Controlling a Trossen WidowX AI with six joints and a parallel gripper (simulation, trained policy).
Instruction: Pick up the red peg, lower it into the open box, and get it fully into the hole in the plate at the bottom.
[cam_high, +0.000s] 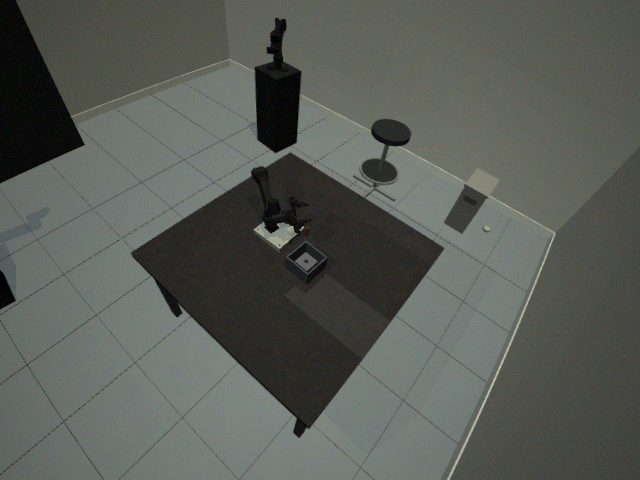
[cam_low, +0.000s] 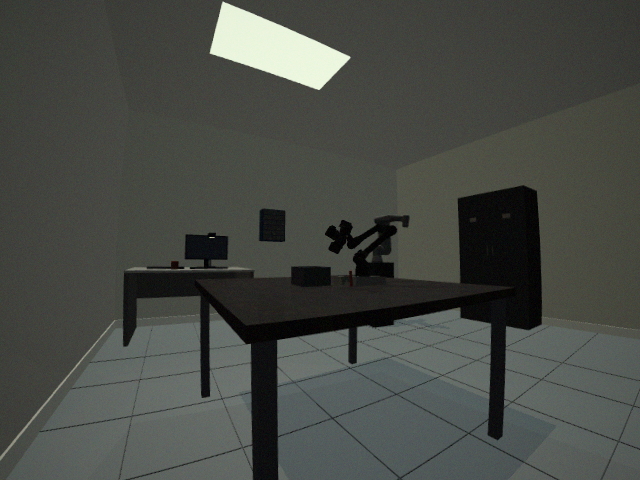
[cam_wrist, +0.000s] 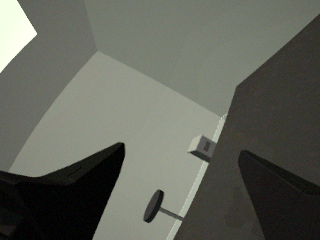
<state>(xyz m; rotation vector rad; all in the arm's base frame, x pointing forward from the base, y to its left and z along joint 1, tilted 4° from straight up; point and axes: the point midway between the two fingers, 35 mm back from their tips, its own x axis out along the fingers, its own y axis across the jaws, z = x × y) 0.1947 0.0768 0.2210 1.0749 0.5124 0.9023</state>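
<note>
My gripper tip is now 50 mm past the red peg, 40 mm to the right of it and 230 mm above it. From my gripper tip the other things lie so: grey box (110 mm ahead, 120 mm to the right, 250 mm below); then plate (110 mm ahead, 120 mm to the right, 230 mm below).
</note>
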